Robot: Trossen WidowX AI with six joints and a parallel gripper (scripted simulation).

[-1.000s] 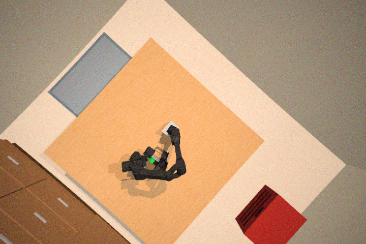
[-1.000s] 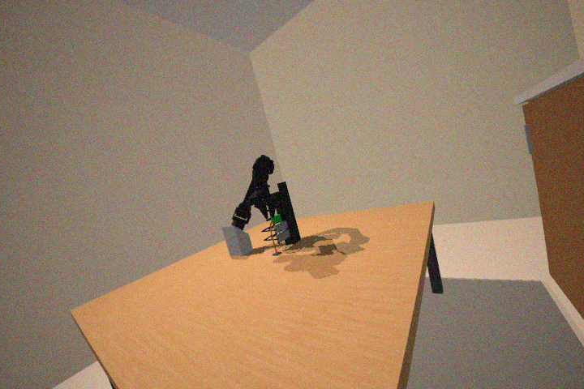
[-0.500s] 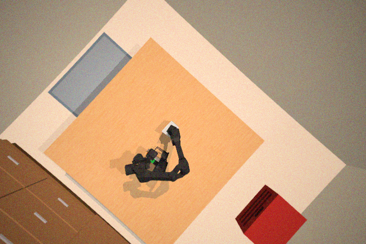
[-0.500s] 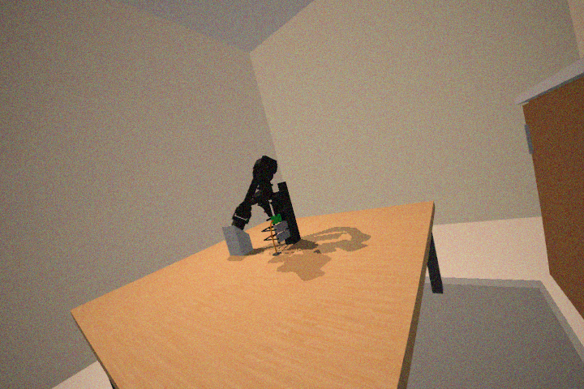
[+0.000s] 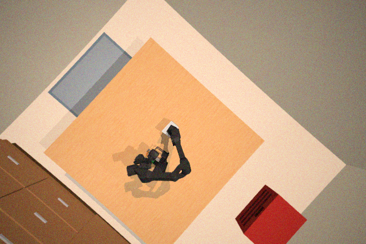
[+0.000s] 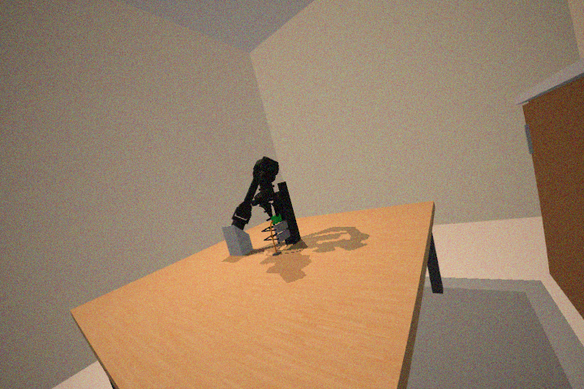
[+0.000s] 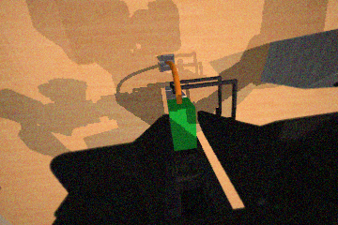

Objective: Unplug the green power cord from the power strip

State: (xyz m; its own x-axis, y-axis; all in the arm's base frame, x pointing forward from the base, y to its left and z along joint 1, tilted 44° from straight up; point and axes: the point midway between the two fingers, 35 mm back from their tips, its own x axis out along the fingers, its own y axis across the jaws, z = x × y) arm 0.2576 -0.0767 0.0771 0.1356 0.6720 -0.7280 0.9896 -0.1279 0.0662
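The green plug is 30 mm to the left of my gripper tip.
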